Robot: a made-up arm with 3 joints. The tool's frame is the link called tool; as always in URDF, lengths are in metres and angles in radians.
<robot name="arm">
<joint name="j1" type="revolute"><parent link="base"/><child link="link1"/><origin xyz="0 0 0.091"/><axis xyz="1 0 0"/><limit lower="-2.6" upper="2.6"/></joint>
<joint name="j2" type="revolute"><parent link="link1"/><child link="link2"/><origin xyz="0.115 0.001 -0.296"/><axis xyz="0 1 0"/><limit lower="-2.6" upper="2.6"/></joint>
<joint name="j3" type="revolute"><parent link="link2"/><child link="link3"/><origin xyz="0.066 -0.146 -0.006"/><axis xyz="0 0 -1"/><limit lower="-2.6" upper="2.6"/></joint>
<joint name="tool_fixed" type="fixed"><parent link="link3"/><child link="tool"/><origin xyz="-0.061 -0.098 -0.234"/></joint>
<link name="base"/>
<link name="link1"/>
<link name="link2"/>
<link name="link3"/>
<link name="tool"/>
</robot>
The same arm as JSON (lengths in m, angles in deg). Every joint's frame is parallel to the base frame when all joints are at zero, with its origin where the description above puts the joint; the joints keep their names.
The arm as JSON. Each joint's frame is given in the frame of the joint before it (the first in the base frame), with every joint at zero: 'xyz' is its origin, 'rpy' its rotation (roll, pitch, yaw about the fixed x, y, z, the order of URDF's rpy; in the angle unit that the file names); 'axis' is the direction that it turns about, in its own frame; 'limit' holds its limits. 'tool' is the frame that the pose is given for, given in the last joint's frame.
{"units": {"length": "m", "angle": "deg"}, "joints": [
  {"name": "j1", "type": "revolute", "origin": {"xyz": [0.0, 0.0, 0.091], "rpy": [0.0, 0.0, 0.0]}, "axis": [1.0, 0.0, 0.0], "limit": {"lower": -148.97, "upper": 148.97}},
  {"name": "j2", "type": "revolute", "origin": {"xyz": [0.115, 0.001, -0.296], "rpy": [0.0, 0.0, 0.0]}, "axis": [0.0, 1.0, 0.0], "limit": {"lower": -148.97, "upper": 148.97}},
  {"name": "j3", "type": "revolute", "origin": {"xyz": [0.066, -0.146, -0.006], "rpy": [0.0, 0.0, 0.0]}, "axis": [0.0, 0.0, -1.0], "limit": {"lower": -148.97, "upper": 148.97}}
], "tool": {"origin": {"xyz": [-0.061, -0.098, -0.234], "rpy": [0.0, 0.0, 0.0]}}}

